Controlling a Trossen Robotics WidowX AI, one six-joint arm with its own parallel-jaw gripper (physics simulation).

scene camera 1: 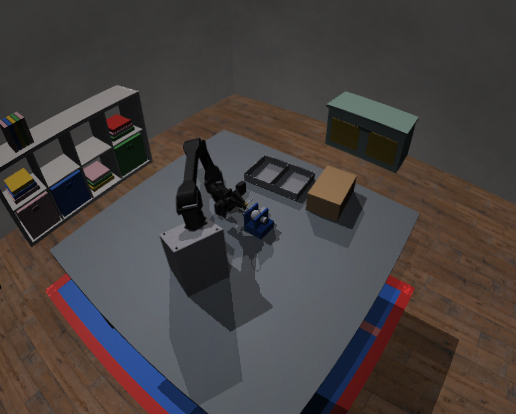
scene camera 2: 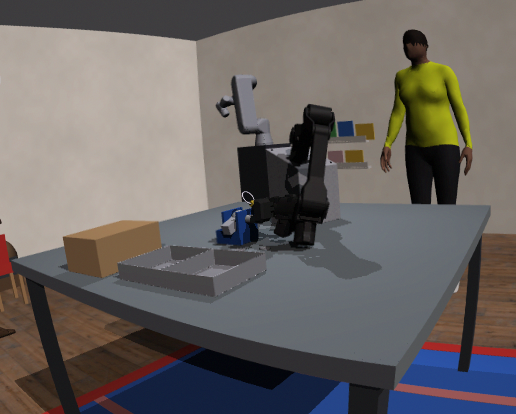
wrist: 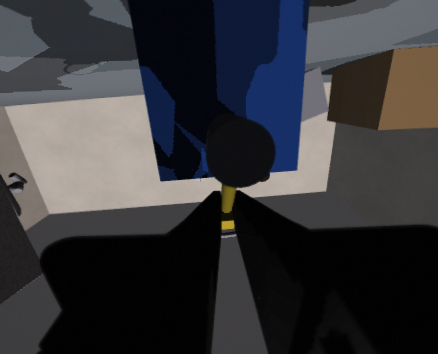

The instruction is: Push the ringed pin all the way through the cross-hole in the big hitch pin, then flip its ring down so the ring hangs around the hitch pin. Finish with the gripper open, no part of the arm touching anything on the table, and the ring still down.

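The blue holder stands on the table and carries the big grey hitch pin. The hitch pin's round end looks dark in the wrist view. My gripper is shut on the ringed pin, whose yellow part shows between the fingertips beside the hitch pin's end. The pin's thin ring stands up above the fingertips in scene camera 2. The cross-hole is hidden, so how deep the pin sits cannot be told.
A grey two-compartment tray and a brown box stand on the table beyond the holder. The arm's grey pedestal stands on the other side.
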